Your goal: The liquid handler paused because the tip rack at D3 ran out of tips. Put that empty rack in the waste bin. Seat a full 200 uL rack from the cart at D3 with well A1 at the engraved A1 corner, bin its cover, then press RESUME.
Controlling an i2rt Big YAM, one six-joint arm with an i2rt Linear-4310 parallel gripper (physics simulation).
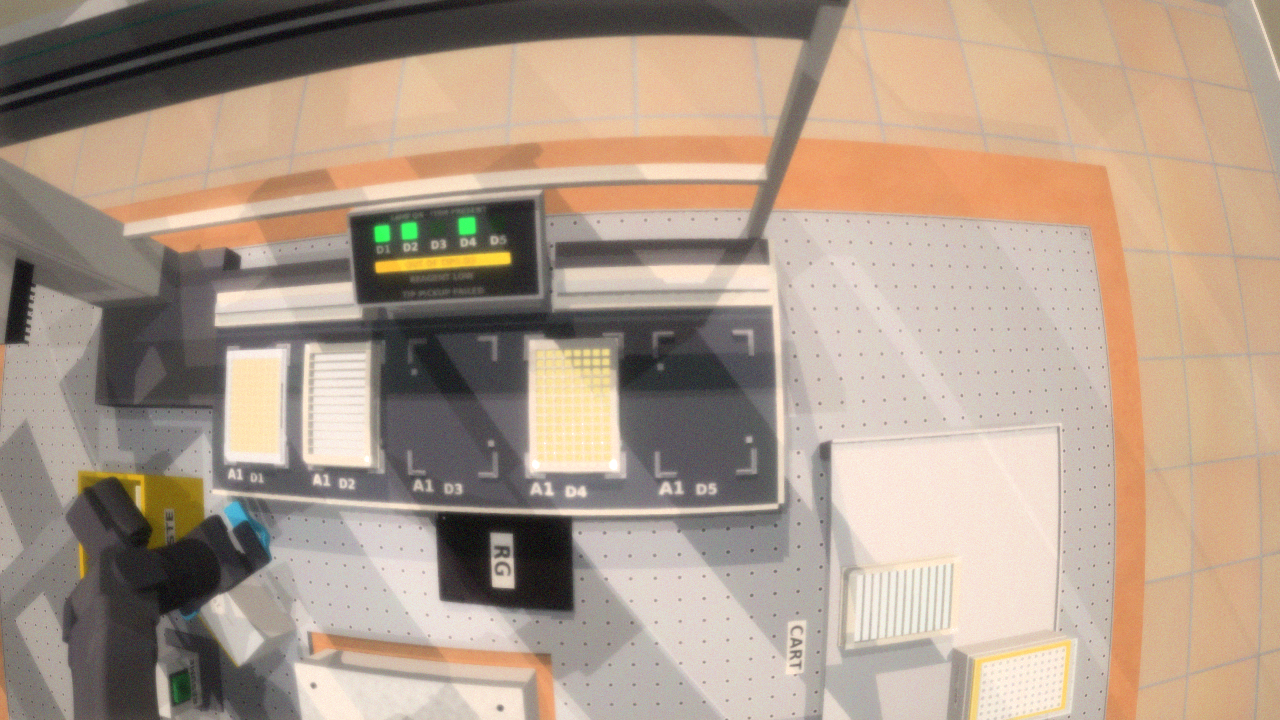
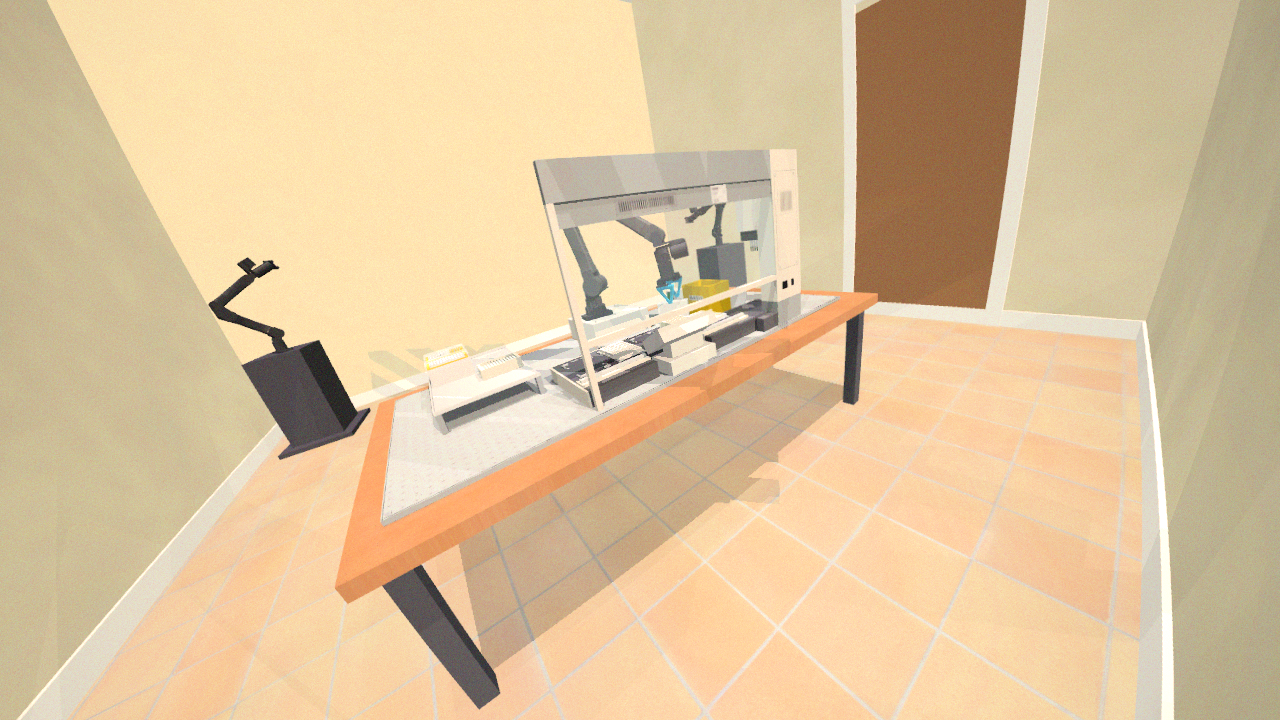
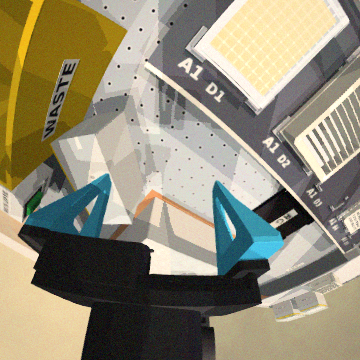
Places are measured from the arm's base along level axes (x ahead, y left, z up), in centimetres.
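Where they show: gripper, between the fingertips: [image 1: 237, 553] [image 2: 674, 300] [image 3: 161, 181].
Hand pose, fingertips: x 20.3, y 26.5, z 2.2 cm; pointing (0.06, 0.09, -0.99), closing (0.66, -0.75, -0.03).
Things, the pixels of their top centre, and the offset from my fingertips. "spot": a spot on its surface instead.
- yellow waste bin, centre of its top: [image 1: 111, 541] [image 2: 704, 282] dx -2.9, dy +17.5, dz +3.0 cm
- pale grey box-shaped piece, centre of its top: [image 1: 216, 611] [image 3: 91, 188] [image 2: 672, 300] dx -8.2, dy +4.0, dz -2.0 cm
- Slot D3, a spot on its surface: [image 1: 453, 402] spot: dx +20.4, dy -22.0, dz -5.9 cm
- yellow-edged rack with a dotted top, centre of its top: [image 1: 1025, 687] [image 2: 445, 357] [image 3: 314, 310] dx -3.3, dy -83.9, dz +2.5 cm
- cart, centre of its top: [image 1: 952, 639] [image 2: 476, 371] [image 3: 316, 289] dx +1.1, dy -76.5, dz -3.9 cm
- green RESUME button, centre of its top: [image 1: 172, 689] [image 3: 25, 208] dx -19.9, dy +10.0, dz -1.0 cm
- yellow plate, centre of its top: [image 1: 251, 404] [image 3: 281, 26] [image 2: 705, 314] dx +16.3, dy +2.6, dz -4.5 cm
- ribbed white piece, centre of its top: [image 1: 335, 403] [image 3: 352, 126] [image 2: 679, 320] dx +18.2, dy -9.6, dz -2.7 cm
- yellow-welled rack, centre of its top: [image 1: 572, 405] [image 2: 619, 348] dx +21.7, dy -34.2, dz -4.5 cm
- ribbed tray, centre of its top: [image 1: 905, 603] [image 2: 498, 360] [image 3: 327, 288] dx +5.4, dy -69.0, dz -1.4 cm
- screen, a spot on its surface: [image 1: 447, 291] spot: dx +30.5, dy -20.9, dz -1.0 cm
- black RG block, centre of its top: [image 1: 501, 561] [image 3: 284, 220] dx +4.9, dy -28.2, dz -9.1 cm
My gripper [image 1: 223, 574] [image 2: 669, 293] [image 3: 161, 181] is open and empty, above the bench beside the waste bin. The yellow waste bin [image 1: 184, 492] [image 2: 707, 293] [image 3: 102, 35] stands left of the deck; its inside is mostly hidden. A pale grey box-shaped piece [image 1: 252, 622] [image 3: 97, 145] with a thin yellow edge lies tilted against the bench beside the bin, near the fingers. Slot D3 [image 1: 453, 402] holds no rack. A yellow-edged rack with a dotted top [image 1: 1022, 682] [image 2: 445, 358] sits on the cart [image 1: 939, 492] [image 2: 474, 391]. The green RESUME button [image 1: 182, 687] [image 3: 35, 201] is near the bin.
A yellow plate [image 1: 255, 407] [image 3: 275, 45] is at D1, a ribbed white piece [image 1: 340, 407] at D2, a yellow-welled rack [image 1: 572, 402] at D4. A ribbed tray [image 1: 902, 601] is on the cart. The screen [image 1: 447, 291] shows D1, D2, D4 green. A black RG block [image 1: 460, 559] stands before the deck.
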